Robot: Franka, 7 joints.
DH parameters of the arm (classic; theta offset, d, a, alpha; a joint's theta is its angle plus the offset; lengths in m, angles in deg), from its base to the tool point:
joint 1: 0 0.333 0 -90
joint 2: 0 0 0 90
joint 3: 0 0.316 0.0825 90
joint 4: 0 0 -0.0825 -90
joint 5: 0 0.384 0 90
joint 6: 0 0 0.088 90
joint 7: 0 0.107 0 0
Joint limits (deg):
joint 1: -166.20..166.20
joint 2: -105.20..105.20
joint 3: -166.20..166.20
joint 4: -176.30..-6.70
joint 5: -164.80..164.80
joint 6: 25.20..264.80
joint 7: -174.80..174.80
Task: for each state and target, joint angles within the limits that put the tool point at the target. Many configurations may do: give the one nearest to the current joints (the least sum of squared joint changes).
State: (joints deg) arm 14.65 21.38 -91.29 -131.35 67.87 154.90 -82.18
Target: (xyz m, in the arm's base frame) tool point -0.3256 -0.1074 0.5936
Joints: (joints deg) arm -14.01 51.63 -144.26 -150.27 75.00 175.11 -82.18
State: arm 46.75 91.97 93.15 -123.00 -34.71 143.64 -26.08
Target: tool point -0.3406 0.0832 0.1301
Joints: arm 58.79 89.10 61.03 -150.95 -35.50 130.48 -26.08
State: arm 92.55 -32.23 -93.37 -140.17 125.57 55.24 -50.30
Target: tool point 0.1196 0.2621 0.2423
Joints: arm 115.98 -8.09 -75.93 -176.03 119.28 75.59 -50.30
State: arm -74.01 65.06 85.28 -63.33 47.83 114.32 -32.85
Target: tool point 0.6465 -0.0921 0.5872
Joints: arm -69.09 60.80 90.94 -83.14 45.47 104.62 -32.85
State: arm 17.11 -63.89 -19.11 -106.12 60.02 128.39 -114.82
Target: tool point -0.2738 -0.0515 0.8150
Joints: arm 13.59 -105.20 -7.17 -114.33 55.59 95.18 -114.82
